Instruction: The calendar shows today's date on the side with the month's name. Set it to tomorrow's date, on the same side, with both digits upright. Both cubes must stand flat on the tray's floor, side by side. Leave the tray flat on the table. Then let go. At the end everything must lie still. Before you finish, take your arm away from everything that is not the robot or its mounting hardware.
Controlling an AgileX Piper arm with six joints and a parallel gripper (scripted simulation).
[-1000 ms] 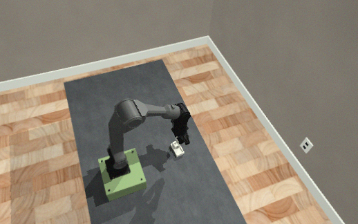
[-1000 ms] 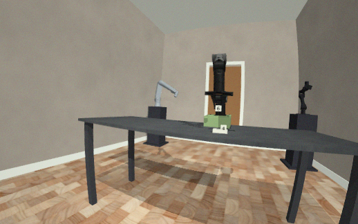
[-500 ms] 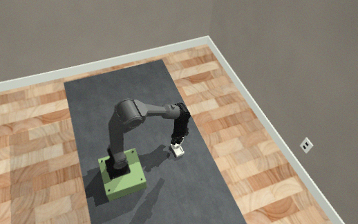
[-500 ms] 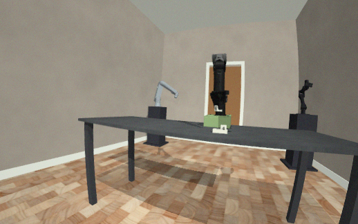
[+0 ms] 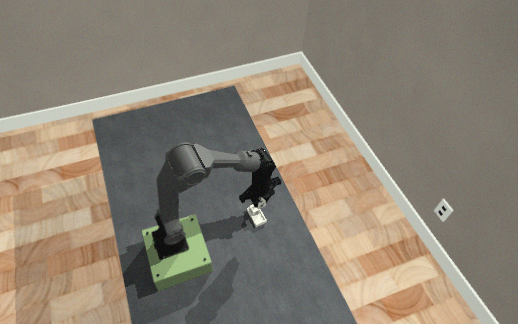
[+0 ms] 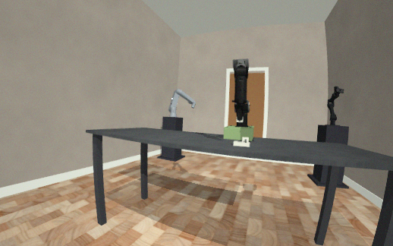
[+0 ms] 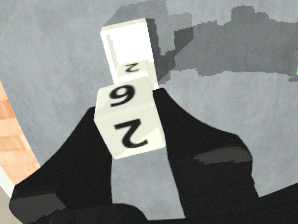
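The white digit cube is right at my hand. The rest, counted from my hand: calendar tray: 20 mm to the left, 120 mm below.
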